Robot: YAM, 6 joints.
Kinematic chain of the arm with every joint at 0, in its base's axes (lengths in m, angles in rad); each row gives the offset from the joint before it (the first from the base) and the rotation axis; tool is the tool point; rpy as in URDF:
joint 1: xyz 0 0 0.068 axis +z
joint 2: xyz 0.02 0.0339 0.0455 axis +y
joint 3: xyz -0.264 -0.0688 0 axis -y
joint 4: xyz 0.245 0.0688 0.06 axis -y
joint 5: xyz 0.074 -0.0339 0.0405 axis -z
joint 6: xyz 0.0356 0 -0.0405 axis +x
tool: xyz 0 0 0 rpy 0 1.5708 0
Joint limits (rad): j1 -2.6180..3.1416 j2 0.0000..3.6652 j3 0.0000..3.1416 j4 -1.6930..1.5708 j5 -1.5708..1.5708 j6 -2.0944..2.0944
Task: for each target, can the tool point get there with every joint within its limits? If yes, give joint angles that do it. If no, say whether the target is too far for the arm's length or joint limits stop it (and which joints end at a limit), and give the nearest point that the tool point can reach.
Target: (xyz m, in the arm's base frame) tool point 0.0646 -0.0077 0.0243
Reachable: yes | joints -0.1488 2.1687 0.3220 -0.7653 -0.0555 0.6483
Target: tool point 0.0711 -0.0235 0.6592
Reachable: yes | joints 0.0914 1.2354 2.3378 -0.5288 0.9947 1.4653
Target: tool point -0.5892 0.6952 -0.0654
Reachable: no: too far | nearest point -0.4097 0.4834 -0.0097 | short by 0.283 m
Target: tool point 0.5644 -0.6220 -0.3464
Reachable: no: too far | nearest point 0.3802 -0.4190 -0.1927 | short by 0.314 m
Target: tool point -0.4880 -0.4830 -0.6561
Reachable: no: too far | nearest point -0.3223 -0.3190 -0.3168 | short by 0.412 m
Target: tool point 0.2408 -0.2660 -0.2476
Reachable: yes | joints -0.7918 3.1826 1.5626 0.3043 0.4511 0.8568
